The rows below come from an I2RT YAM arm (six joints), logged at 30 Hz.
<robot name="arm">
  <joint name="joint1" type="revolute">
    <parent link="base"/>
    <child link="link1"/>
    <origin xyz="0 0 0.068" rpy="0 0 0"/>
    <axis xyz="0 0 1"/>
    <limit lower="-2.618" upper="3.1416"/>
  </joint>
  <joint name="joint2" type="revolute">
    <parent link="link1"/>
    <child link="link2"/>
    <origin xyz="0.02 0.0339 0.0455" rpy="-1.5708 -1.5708 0"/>
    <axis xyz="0 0 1"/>
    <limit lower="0" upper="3.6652"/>
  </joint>
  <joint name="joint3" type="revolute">
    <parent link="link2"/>
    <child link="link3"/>
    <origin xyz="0 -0.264 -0.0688" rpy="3.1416 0 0"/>
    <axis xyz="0 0 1"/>
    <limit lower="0" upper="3.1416"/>
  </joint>
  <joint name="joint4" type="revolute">
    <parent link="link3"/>
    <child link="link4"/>
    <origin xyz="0.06 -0.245 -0.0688" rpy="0 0 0"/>
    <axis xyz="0 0 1"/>
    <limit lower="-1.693" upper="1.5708"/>
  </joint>
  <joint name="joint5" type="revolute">
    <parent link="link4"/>
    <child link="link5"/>
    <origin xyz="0.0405 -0.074 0.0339" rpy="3.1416 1.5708 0"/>
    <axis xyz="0 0 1"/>
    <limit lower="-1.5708" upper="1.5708"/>
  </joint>
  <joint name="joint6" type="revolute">
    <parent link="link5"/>
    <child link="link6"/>
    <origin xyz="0 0.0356 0.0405" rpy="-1.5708 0 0"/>
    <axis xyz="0 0 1"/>
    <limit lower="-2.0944" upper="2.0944"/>
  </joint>
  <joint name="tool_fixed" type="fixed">
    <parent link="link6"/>
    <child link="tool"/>
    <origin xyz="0 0 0" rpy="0 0 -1.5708"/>
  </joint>
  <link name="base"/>
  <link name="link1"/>
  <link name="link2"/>
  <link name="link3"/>
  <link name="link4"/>
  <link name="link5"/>
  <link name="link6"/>
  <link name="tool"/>
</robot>
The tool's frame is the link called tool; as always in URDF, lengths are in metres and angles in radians.
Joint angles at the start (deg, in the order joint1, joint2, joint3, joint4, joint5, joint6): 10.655 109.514 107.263 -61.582 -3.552 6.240
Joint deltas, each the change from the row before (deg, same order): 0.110 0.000 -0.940 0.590 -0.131 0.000; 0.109 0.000 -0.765 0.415 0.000 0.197; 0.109 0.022 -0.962 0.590 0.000 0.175; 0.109 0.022 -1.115 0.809 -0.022 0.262; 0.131 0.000 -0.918 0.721 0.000 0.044; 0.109 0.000 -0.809 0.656 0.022 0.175; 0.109 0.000 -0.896 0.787 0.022 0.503; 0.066 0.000 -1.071 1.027 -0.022 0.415; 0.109 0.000 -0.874 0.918 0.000 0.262; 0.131 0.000 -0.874 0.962 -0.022 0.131; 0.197 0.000 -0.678 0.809 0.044 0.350; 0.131 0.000 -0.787 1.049 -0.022 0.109; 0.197 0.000 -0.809 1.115 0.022 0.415; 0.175 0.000 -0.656 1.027 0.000 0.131; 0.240 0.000 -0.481 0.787 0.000 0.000; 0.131 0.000 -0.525 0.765 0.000 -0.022
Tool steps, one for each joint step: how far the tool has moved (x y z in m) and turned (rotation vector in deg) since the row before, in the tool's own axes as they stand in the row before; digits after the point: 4 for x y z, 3 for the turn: 0.0018 0.0004 0.0040 -0.140 0.373 -0.077; 0.0016 0.0004 0.0033 -0.008 0.359 0.121; 0.0019 0.0003 0.0043 -0.001 0.402 0.102; 0.0020 0.0002 0.0049 -0.028 0.339 0.184; 0.0017 0.0005 0.0039 -0.030 0.209 -0.062; 0.0015 0.0004 0.0034 -0.004 0.161 0.086; 0.0015 0.0003 0.0038 -0.008 0.117 0.411; 0.0017 0.0000 0.0045 -0.042 0.054 0.358; 0.0013 0.0004 0.0036 -0.050 -0.031 0.160; 0.0013 0.0005 0.0036 -0.087 -0.068 0.006; 0.0011 0.0010 0.0028 -0.055 -0.112 0.163; 0.0010 0.0006 0.0032 -0.115 -0.239 -0.027; 0.0011 0.0010 0.0033 -0.107 -0.281 0.217; 0.0007 0.0010 0.0027 -0.132 -0.343 -0.051; 0.0006 0.0015 0.0020 -0.150 -0.271 -0.236; 0.0007 0.0007 0.0021 -0.094 -0.220 -0.155
